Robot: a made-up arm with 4 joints. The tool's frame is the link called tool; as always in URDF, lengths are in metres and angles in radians. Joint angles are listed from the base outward.
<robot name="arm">
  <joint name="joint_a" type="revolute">
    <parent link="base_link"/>
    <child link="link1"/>
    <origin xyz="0 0 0.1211" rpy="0 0 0"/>
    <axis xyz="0 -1 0"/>
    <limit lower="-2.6" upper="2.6"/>
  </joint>
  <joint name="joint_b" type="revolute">
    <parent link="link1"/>
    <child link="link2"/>
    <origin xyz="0.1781 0.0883 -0.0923" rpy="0 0 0"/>
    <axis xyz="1 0 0"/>
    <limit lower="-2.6" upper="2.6"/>
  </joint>
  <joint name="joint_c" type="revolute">
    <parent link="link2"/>
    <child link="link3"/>
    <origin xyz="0.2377 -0.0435 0.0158" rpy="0 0 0"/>
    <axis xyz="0 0 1"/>
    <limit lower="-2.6" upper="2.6"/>
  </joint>
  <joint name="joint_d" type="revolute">
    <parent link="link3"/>
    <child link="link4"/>
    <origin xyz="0.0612 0.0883 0.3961" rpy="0 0 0"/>
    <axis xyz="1 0 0"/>
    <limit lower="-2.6" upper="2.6"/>
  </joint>
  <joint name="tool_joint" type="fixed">
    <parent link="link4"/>
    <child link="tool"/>
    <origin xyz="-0.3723 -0.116 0.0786" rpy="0 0 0"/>
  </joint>
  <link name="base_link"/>
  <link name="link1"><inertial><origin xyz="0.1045 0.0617 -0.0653"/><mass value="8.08"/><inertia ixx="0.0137" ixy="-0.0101" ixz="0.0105" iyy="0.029" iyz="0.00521" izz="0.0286"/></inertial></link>
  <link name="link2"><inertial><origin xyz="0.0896 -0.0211 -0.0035"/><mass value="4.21"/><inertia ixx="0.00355" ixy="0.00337" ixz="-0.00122" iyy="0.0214" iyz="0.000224" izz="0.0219"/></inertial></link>
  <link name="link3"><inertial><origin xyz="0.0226 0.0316 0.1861"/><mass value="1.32"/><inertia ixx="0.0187" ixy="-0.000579" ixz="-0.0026" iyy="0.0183" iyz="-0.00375" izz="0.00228"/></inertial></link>
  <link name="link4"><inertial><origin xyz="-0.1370 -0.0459 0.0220"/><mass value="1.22"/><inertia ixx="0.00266" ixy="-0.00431" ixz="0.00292" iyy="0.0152" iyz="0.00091" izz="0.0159"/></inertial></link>
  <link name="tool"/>
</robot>
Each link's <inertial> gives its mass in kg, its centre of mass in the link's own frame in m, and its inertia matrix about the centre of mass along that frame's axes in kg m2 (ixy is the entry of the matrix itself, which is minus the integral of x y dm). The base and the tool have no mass. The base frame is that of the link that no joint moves.
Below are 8 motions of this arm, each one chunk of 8 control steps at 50 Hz.
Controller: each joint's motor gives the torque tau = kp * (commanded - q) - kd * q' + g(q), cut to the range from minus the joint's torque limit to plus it. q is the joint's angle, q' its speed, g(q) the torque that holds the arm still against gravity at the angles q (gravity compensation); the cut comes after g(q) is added. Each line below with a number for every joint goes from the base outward.
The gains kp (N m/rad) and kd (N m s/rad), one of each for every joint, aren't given. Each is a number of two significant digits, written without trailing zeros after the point. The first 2 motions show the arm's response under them.
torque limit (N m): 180 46 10 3.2
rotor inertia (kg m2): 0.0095 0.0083 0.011 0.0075
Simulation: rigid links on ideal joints. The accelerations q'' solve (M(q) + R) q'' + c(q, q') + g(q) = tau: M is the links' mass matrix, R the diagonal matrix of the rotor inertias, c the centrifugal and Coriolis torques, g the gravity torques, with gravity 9.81 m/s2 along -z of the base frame. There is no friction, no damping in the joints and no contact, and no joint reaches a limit. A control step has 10 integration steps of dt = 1/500 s. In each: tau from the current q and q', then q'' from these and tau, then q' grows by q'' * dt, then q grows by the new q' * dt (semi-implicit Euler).
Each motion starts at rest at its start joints. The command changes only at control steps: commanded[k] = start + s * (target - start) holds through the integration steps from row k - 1 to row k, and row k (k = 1, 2, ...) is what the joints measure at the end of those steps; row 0 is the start. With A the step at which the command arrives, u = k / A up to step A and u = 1 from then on. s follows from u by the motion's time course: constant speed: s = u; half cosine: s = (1 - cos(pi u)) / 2; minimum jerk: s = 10 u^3 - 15 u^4 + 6 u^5; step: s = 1 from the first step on.
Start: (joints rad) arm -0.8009 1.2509 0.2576 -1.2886
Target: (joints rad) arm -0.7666 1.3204 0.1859 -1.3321
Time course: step
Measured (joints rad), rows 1 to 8:
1: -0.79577 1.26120 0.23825 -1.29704
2: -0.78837 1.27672 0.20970 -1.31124
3: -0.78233 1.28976 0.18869 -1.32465
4: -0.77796 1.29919 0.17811 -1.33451
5: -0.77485 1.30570 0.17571 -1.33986
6: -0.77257 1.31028 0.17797 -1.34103
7: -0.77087 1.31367 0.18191 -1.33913
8: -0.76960 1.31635 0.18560 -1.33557
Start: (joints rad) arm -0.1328 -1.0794 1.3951 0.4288
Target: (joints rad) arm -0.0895 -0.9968 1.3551 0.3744
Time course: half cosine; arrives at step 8
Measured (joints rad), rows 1 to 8:
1: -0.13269 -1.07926 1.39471 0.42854
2: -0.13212 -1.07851 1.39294 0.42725
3: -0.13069 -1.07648 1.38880 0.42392
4: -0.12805 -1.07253 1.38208 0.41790
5: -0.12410 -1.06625 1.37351 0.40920
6: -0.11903 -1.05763 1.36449 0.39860
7: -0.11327 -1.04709 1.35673 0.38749
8: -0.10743 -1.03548 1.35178 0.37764
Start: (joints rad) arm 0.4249 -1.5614 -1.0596 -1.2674
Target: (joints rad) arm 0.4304 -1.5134 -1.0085 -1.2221
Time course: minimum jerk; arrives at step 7
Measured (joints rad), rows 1 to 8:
1: 0.42491 -1.56132 -1.05933 -1.26751
2: 0.42495 -1.56079 -1.05747 -1.26803
3: 0.42507 -1.55915 -1.05225 -1.26857
4: 0.42530 -1.55591 -1.04293 -1.26754
5: 0.42563 -1.55102 -1.03074 -1.26296
6: 0.42603 -1.54492 -1.01846 -1.25384
7: 0.42650 -1.53833 -1.00894 -1.24120
8: 0.42703 -1.53183 -1.00341 -1.22792

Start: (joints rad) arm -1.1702 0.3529 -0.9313 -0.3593
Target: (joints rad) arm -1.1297 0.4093 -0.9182 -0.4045
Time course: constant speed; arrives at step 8
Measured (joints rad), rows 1 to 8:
1: -1.16979 0.35343 -0.93118 -0.36028
2: -1.16856 0.35509 -0.93069 -0.36312
3: -1.16640 0.35807 -0.92974 -0.36772
4: -1.16338 0.36232 -0.92835 -0.37351
5: -1.15964 0.36768 -0.92663 -0.37984
6: -1.15537 0.37391 -0.92471 -0.38622
7: -1.15072 0.38077 -0.92270 -0.39234
8: -1.14583 0.38807 -0.92068 -0.39811

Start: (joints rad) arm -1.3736 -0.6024 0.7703 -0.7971
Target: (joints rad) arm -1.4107 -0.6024 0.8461 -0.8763
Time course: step
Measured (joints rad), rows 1 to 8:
1: -1.37710 -0.60321 0.79019 -0.82043
2: -1.38354 -0.60396 0.81943 -0.85203
3: -1.39022 -0.60365 0.83992 -0.87121
4: -1.39606 -0.60253 0.84958 -0.87724
5: -1.40076 -0.60126 0.85210 -0.87568
6: -1.40433 -0.60034 0.85141 -0.87178
7: -1.40691 -0.59994 0.84988 -0.86862
8: -1.40868 -0.60000 0.84852 -0.86728

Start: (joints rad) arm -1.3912 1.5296 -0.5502 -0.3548
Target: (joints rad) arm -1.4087 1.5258 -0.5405 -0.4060
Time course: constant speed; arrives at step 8
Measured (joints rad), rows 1 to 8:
1: -1.39144 1.52940 -0.54971 -0.35579
2: -1.39208 1.52892 -0.54859 -0.35855
3: -1.39310 1.52828 -0.54716 -0.36298
4: -1.39443 1.52757 -0.54573 -0.36867
5: -1.39601 1.52687 -0.54446 -0.37517
6: -1.39778 1.52624 -0.54337 -0.38210
7: -1.39969 1.52569 -0.54238 -0.38918
8: -1.40171 1.52523 -0.54142 -0.39623

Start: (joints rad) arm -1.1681 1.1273 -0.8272 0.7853
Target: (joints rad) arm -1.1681 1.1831 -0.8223 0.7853
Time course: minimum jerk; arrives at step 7
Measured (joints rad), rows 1 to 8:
1: -1.16808 1.12740 -0.82718 0.78537
2: -1.16794 1.12810 -0.82704 0.78580
3: -1.16757 1.13025 -0.82657 0.78688
4: -1.16701 1.13453 -0.82562 0.78847
5: -1.16640 1.14103 -0.82427 0.78996
6: -1.16600 1.14908 -0.82281 0.79053
7: -1.16598 1.15756 -0.82168 0.78973
8: -1.16634 1.16556 -0.82114 0.78780

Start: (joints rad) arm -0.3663 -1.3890 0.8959 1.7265
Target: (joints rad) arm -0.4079 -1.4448 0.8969 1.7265
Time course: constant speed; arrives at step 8
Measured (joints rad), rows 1 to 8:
1: -0.36676 -1.38914 0.89626 1.72644
2: -0.36804 -1.38989 0.89725 1.72611
3: -0.37019 -1.39163 0.89863 1.72536
4: -0.37312 -1.39460 0.89999 1.72421
5: -0.37673 -1.39883 0.90099 1.72292
6: -0.38087 -1.40426 0.90145 1.72180
7: -0.38544 -1.41074 0.90138 1.72111
8: -0.39032 -1.41805 0.90089 1.72098

